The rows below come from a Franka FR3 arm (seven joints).
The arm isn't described. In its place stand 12 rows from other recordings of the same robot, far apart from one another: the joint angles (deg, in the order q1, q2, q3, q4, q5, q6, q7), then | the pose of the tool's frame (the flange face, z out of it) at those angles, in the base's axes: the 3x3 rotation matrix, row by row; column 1 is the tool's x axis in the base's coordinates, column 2 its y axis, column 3 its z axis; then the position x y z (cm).
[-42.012 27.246 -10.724 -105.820 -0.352 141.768 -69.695] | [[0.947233 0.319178 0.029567], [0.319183 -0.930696 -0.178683], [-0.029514 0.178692 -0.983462]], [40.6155 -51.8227 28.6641]
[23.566 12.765 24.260 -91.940 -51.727 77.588 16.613] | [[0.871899 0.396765 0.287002], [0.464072 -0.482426 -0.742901], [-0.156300 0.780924 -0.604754]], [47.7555 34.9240 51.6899]
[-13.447 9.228 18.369 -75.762 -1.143 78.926 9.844] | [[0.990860 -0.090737 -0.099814], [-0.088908 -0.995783 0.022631], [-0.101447 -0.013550 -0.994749]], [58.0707 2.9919 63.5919]
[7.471 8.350 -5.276 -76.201 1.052 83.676 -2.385] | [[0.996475 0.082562 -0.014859], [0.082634 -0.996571 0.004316], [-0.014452 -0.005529 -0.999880]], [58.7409 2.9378 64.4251]
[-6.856 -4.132 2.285 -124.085 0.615 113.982 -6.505] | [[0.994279 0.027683 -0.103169], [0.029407 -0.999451 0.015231], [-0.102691 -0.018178 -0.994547]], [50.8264 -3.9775 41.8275]
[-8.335 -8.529 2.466 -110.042 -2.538 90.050 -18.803] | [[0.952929 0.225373 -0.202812], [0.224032 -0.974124 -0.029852], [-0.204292 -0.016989 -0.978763]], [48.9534 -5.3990 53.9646]
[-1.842 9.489 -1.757 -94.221 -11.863 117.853 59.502] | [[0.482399 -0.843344 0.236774], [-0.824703 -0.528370 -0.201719], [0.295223 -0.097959 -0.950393]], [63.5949 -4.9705 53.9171]
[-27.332 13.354 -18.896 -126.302 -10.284 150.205 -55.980] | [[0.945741 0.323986 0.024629], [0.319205 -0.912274 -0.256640], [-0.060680 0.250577 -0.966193]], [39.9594 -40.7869 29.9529]
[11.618 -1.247 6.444 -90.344 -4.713 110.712 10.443] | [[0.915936 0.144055 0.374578], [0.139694 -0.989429 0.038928], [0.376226 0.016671 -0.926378]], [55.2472 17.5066 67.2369]
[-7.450 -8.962 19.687 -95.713 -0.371 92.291 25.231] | [[0.968918 -0.227194 0.097880], [-0.224357 -0.973717 -0.039222], [0.104218 0.016043 -0.994425]], [49.7213 12.2656 65.9110]
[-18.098 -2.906 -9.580 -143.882 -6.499 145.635 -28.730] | [[0.993113 0.106856 0.048045], [0.110767 -0.989956 -0.087848], [0.038175 0.092565 -0.994975]], [41.5746 -21.6139 30.6533]
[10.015 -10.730 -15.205 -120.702 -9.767 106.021 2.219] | [[0.994656 -0.065181 -0.080073], [-0.073687 -0.991382 -0.108317], [-0.072322 0.113638 -0.990886]], [48.9500 -6.3347 48.9478]
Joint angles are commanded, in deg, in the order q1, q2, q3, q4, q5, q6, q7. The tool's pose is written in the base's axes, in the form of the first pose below.
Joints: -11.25 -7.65 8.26 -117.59 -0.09 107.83 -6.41
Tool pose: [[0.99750 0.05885 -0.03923], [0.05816 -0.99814 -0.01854], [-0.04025 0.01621 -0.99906]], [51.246 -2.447 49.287]
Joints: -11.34 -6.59 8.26 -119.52 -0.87 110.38 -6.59
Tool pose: [[0.99669 0.06610 -0.04724], [0.06482 -0.99750 -0.02816], [-0.04898 0.02500 -0.99849]], [51.411 -2.692 47.134]
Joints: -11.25 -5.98 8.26 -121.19 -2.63 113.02 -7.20
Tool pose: [[0.99487 0.09214 -0.04185], [0.08978 -0.99444 -0.05503], [-0.04668 0.05099 -0.99761]], [51.492 -2.839 45.621]
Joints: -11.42 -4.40 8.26 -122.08 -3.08 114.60 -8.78
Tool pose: [[0.99086 0.12221 -0.05715], [0.11898 -0.99127 -0.05676], [-0.06359 0.04944 -0.99675]], [51.772 -3.091 43.720]
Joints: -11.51 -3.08 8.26 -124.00 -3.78 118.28 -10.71
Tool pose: [[0.98538 0.16307 -0.04930], [0.15987 -0.98512 -0.06305], [-0.05885 0.05425 -0.99679]], [51.930 -3.243 41.533]
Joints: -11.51 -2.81 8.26 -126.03 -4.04 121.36 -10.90
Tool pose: [[0.98460 0.17114 -0.03557], [0.16859 -0.98352 -0.06527], [-0.04615 0.05827 -0.99723]], [51.694 -3.218 40.136]
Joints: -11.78 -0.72 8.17 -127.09 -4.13 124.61 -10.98
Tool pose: [[0.98479 0.17052 -0.03336], [0.16837 -0.98395 -0.05907], [-0.04290 0.05256 -0.99770]], [52.018 -3.549 37.910]
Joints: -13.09 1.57 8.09 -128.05 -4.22 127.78 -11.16
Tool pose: [[0.98748 0.15378 -0.03509], [0.15188 -0.98706 -0.05145], [-0.04255 0.04547 -0.99806]], [52.189 -4.804 35.572]
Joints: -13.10 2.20 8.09 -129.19 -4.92 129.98 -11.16
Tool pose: [[0.98619 0.16329 -0.02755], [0.16150 -0.98516 -0.05814], [-0.03663 0.05289 -0.99793]], [52.040 -4.793 34.473]
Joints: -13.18 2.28 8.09 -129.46 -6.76 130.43 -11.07
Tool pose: [[0.98297 0.18189 -0.02633], [0.17921 -0.98039 -0.08201], [-0.04073 0.07589 -0.99628]], [51.978 -4.929 34.271]
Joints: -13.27 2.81 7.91 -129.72 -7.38 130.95 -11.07
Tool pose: [[0.98213 0.18558 -0.03123], [0.18225 -0.97933 -0.08776], [-0.04687 0.08050 -0.99565]], [51.921 -5.181 33.678]
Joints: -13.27 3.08 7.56 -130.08 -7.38 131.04 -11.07
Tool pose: [[0.98272 0.18051 -0.04105], [0.17651 -0.98052 -0.08619], [-0.05581 0.07745 -0.99543]], [51.713 -5.476 33.180]
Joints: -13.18 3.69 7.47 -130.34 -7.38 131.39 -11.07
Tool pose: [[0.98209 0.18173 -0.04978], [0.17722 -0.98062 -0.08349], [-0.06398 0.07318 -0.99526]], [51.634 -5.455 32.491]
